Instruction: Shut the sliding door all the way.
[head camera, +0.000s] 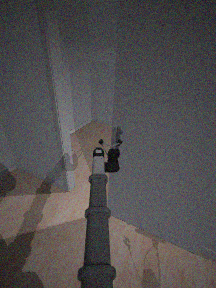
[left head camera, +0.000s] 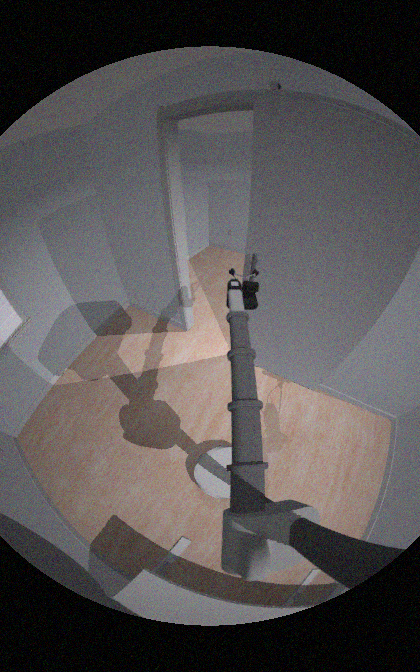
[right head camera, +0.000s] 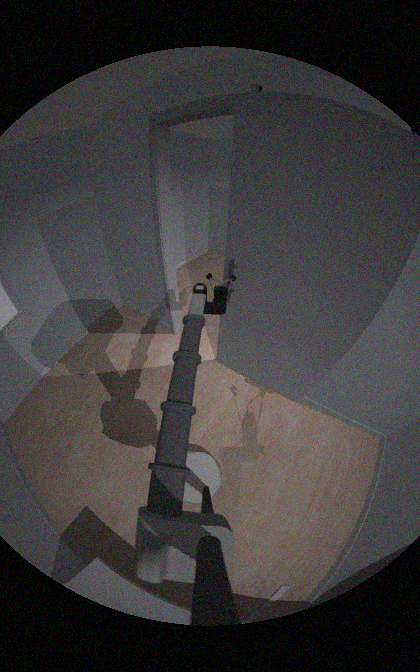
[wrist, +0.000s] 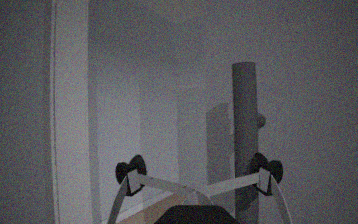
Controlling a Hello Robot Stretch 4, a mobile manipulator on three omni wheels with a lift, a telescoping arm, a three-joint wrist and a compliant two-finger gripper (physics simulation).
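Where they show: gripper, fingertip midpoint: [head camera: 110,140] [left head camera: 243,269] [right head camera: 220,274] [wrist: 197,167]; robot's base, origin of the base link: [left head camera: 222,470] [right head camera: 193,475].
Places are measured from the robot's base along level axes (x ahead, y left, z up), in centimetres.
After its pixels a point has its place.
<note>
The grey sliding door [head camera: 165,125] {x 93.3, y -42.4, z 116.2 cm} [left head camera: 330,215] {x 91.2, y -46.2, z 142.2 cm} [right head camera: 310,225] {x 90.8, y -47.1, z 139.0 cm} [wrist: 310,100] {x 104.3, y -22.1, z 106.7 cm} is partly open. A gap stands between its left edge and the pale left door jamb [left head camera: 176,200] {x 148.7, y 35.2, z 134.0 cm} [wrist: 71,100] {x 148.7, y 35.2, z 111.6 cm}. A vertical bar handle [head camera: 118,133] {x 101.2, y -13.8, z 106.0 cm} [left head camera: 254,261] {x 101.2, y -14.2, z 106.0 cm} [wrist: 245,110] {x 101.1, y -13.6, z 105.6 cm} is on the door near that edge. My gripper [head camera: 110,142] {x 102.8, y -8.5, z 99.4 cm} [left head camera: 243,273] {x 102.8, y -8.5, z 99.4 cm} [right head camera: 221,277] {x 102.8, y -8.5, z 99.4 cm} [wrist: 197,167] {x 102.8, y -8.5, z 99.4 cm} is open, with nothing between its fingertips. In the wrist view its left fingertip is over the gap, and its right fingertip overlaps the handle's lower part. Whether that fingertip touches the handle, I cannot tell.
My extended arm [head camera: 97,225] {x 33.6, y 0.1, z 110.8 cm} [left head camera: 245,425] {x 17.8, y 0.5, z 111.1 cm} [right head camera: 177,415] {x 20.8, y -0.5, z 111.1 cm} reaches toward the doorway over the wooden floor [left head camera: 125,480] {x -19.2, y 78.7, z -2.7 cm}. A round white disc [left head camera: 210,472] {x -0.1, y 8.8, z 18.7 cm} [right head camera: 207,475] {x 2.1, y -10.4, z 18.7 cm} shows below the arm. Grey walls stand at both sides, and another room shows through the gap.
</note>
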